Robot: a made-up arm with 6 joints. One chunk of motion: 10 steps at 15 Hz.
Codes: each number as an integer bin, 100 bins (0 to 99) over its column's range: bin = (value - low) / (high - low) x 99, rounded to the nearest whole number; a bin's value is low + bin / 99 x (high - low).
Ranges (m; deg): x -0.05..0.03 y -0.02..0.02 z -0.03..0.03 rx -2..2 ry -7..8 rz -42..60
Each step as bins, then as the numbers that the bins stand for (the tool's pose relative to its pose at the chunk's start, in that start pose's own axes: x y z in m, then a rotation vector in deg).
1 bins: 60 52 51 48 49 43
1 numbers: -0.0015 0.0010 0.0009 -0.06 0.42 2.30
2 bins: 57 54 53 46 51 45
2 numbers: -0.0039 0.0018 0.0021 -0.14 0.73 4.36
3 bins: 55 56 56 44 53 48
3 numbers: -0.0056 0.0026 0.0039 -0.22 1.03 7.45
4 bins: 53 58 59 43 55 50
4 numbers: -0.0072 0.0034 0.0058 -0.26 1.33 9.52
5 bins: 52 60 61 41 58 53
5 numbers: -0.0080 0.0042 0.0070 -0.34 1.79 12.61
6 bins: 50 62 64 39 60 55
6 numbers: -0.0096 0.0051 0.0088 -0.42 2.09 14.67
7 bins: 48 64 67 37 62 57
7 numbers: -0.0112 0.0059 0.0106 -0.51 2.39 16.73
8 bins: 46 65 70 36 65 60
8 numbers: -0.0128 0.0063 0.0124 -0.55 2.85 19.82
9 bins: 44 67 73 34 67 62
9 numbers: -0.0144 0.0071 0.0142 -0.63 3.15 21.88
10 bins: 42 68 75 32 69 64
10 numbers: -0.0161 0.0075 0.0155 -0.71 3.45 23.94
